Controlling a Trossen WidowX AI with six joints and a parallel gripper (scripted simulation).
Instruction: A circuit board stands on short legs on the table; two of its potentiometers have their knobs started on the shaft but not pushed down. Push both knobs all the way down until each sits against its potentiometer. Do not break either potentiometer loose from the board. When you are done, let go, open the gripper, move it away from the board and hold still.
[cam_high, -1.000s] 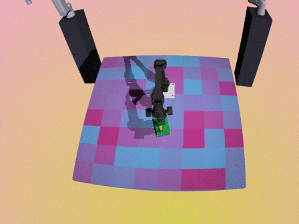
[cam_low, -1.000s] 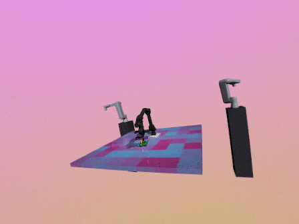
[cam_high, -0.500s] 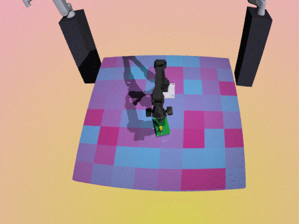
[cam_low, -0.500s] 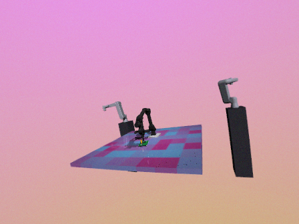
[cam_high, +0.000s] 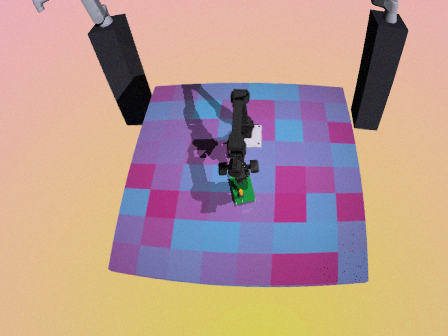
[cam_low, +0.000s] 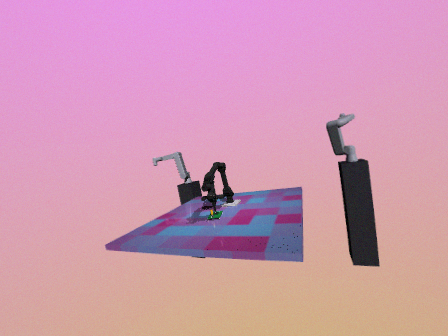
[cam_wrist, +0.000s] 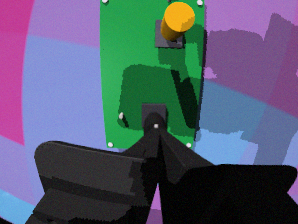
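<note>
Right now the black knob is 1 cm below my gripper tip. From my gripper tip the other things lie so: orange knob (8 cm ahead, 1 cm to the left, 1 cm below).
</note>
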